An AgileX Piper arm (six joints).
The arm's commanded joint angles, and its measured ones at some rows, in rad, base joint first. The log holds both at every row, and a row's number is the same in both.
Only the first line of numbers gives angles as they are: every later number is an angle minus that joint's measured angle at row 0.
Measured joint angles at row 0:
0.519, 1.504, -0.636, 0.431, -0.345, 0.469
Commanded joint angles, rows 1 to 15:
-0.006, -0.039, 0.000, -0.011, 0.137, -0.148
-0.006, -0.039, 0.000, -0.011, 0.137, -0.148
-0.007, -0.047, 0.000, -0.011, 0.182, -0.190
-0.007, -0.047, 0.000, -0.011, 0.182, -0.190
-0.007, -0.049, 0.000, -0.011, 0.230, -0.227
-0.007, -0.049, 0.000, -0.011, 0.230, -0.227
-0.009, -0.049, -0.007, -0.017, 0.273, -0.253
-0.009, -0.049, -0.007, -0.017, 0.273, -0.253
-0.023, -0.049, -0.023, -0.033, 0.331, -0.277
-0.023, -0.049, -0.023, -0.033, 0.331, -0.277
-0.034, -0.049, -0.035, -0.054, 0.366, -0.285
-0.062, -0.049, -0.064, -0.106, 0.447, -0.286
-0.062, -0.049, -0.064, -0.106, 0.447, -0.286
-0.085, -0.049, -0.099, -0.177, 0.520, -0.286
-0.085, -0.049, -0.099, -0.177, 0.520, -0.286
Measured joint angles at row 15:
-0.052, -0.038, -0.056, -0.085, 0.413, -0.264
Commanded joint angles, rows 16 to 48:
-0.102, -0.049, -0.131, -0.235, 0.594, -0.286
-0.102, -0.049, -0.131, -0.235, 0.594, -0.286
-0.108, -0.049, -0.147, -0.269, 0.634, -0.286
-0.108, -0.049, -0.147, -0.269, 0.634, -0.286
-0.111, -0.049, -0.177, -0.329, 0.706, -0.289
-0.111, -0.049, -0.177, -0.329, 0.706, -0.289
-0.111, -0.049, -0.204, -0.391, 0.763, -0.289
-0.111, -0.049, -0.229, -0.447, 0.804, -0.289
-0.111, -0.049, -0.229, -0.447, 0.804, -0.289
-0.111, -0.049, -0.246, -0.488, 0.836, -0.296
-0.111, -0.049, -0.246, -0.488, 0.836, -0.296
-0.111, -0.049, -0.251, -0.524, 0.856, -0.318
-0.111, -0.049, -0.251, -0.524, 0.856, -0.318
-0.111, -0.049, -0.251, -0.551, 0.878, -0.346
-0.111, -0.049, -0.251, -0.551, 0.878, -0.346
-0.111, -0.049, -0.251, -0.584, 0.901, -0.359
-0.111, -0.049, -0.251, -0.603, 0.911, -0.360
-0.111, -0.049, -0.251, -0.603, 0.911, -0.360
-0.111, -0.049, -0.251, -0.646, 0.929, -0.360
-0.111, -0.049, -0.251, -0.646, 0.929, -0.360
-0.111, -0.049, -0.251, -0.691, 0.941, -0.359
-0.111, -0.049, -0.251, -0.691, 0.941, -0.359
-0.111, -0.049, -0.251, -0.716, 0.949, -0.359
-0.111, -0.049, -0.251, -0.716, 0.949, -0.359
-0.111, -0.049, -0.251, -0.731, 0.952, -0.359
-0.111, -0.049, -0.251, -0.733, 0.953, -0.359
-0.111, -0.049, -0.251, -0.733, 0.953, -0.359
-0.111, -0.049, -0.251, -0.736, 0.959, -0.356
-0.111, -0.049, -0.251, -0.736, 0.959, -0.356
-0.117, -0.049, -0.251, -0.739, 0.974, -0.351
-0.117, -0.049, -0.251, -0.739, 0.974, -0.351
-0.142, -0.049, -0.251, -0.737, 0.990, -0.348
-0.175, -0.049, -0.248, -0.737, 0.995, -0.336
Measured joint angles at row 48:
-0.137, -0.042, -0.247, -0.726, 0.976, -0.341
